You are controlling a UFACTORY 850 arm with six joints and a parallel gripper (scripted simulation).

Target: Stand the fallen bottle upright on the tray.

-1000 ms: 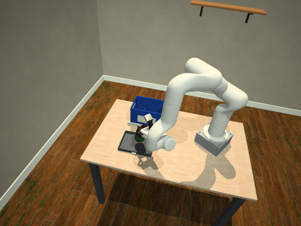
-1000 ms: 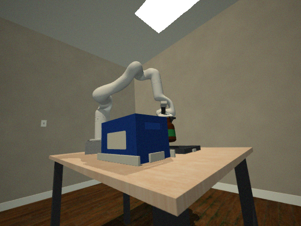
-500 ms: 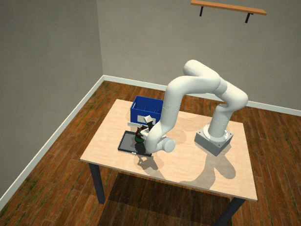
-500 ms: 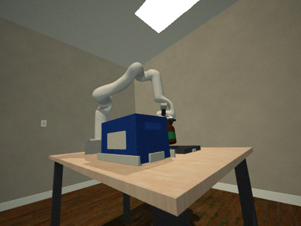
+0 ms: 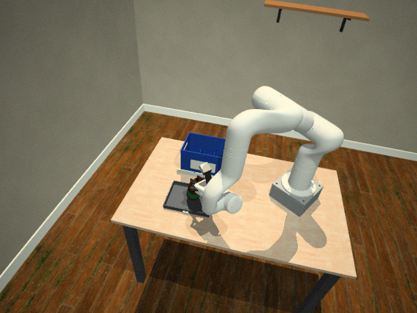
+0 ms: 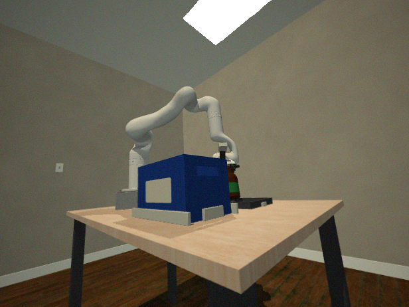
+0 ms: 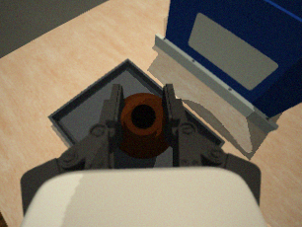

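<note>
The bottle is 60 mm below my hand, 10 mm to the right of it and 10 mm ahead of it. From my hand the other things lie so: dark tray 150 mm below, 30 mm ahead, 10 mm to the right; blue crate 290 mm to the right, 80 mm below.
</note>
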